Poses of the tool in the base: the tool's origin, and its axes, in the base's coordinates. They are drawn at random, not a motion.
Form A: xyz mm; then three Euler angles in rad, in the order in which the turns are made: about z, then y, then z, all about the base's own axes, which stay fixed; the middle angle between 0 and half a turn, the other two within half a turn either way.
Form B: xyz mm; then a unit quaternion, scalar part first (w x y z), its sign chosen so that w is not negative. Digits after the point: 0 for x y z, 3 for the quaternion.
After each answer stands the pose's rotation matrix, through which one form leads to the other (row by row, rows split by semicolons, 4 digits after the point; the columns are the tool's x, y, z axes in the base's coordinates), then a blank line. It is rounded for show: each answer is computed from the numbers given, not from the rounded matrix.
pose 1, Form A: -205 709 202 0.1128 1.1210 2.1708
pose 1, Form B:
-205 709 202 0.352 -0.455 0.274 0.770
-0.3368 -0.7925 -0.5085; 0.2930 -0.6014 0.7432; -0.8948 0.1014 0.4348

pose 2, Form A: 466 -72 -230 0.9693 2.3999 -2.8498
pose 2, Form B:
466 -72 -230 0.214 0.879 -0.310 -0.293
0.6368 -0.4194 -0.6470; -0.6696 -0.7168 -0.1943; -0.3823 0.5570 -0.7373

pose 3, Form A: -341 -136 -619 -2.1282 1.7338 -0.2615
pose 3, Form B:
-341 -136 -619 0.238 -0.613 0.454 -0.602
-0.1365 -0.2698 0.9532; -0.8420 -0.4754 -0.2551; 0.5220 -0.8374 -0.1623

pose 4, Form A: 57 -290 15 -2.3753 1.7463 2.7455
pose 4, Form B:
57 -290 15 0.631 -0.421 -0.641 0.118
0.1515 0.3897 -0.9084; 0.6883 0.6180 0.3799; 0.7094 -0.6828 -0.1746

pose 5, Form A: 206 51 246 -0.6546 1.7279 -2.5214
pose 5, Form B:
206 51 246 0.011 -0.611 -0.453 0.649
-0.2529 0.5386 -0.8037; 0.5676 -0.5902 -0.5740; -0.7835 -0.6013 -0.1565

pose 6, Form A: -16 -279 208 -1.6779 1.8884 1.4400
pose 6, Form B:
-16 -279 208 0.582 -0.810 0.010 -0.070
0.9901 0.0655 0.1239; -0.0966 -0.3218 0.9419; 0.1016 -0.9445 -0.3123

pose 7, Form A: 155 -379 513 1.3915 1.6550 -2.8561
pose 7, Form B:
155 -379 513 0.503 0.627 -0.387 -0.452
0.2915 -0.0292 -0.9561; -0.9399 -0.1944 -0.2806; -0.1777 0.9805 -0.0841

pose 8, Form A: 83 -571 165 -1.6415 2.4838 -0.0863
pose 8, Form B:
83 -571 165 0.210 -0.664 0.674 -0.246
-0.0303 -0.7925 0.6091; -0.9986 -0.0023 -0.0527; 0.0432 -0.6098 -0.7913

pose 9, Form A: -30 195 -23 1.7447 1.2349 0.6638
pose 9, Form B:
-30 195 -23 0.292 0.298 0.496 0.761
-0.6517 -0.1491 0.7436; 0.7406 -0.3363 0.5817; 0.1634 0.9299 0.3296

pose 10, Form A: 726 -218 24 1.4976 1.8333 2.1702
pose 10, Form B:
726 -218 24 0.158 0.262 -0.749 -0.588
-0.8128 -0.2064 -0.5448; -0.5783 0.1724 0.7974; -0.0706 0.9632 -0.2595

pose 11, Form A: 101 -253 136 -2.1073 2.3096 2.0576
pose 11, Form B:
101 -253 136 0.404 -0.798 -0.448 -0.010
0.5986 0.7225 -0.3458; 0.7063 -0.2724 0.6534; 0.3779 -0.6354 -0.6734

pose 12, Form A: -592 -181 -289 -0.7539 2.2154 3.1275
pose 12, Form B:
-592 -181 -289 0.167 -0.834 -0.323 0.414
0.4477 0.4010 -0.7993; 0.6782 -0.7347 0.0113; -0.5827 -0.5471 -0.6009

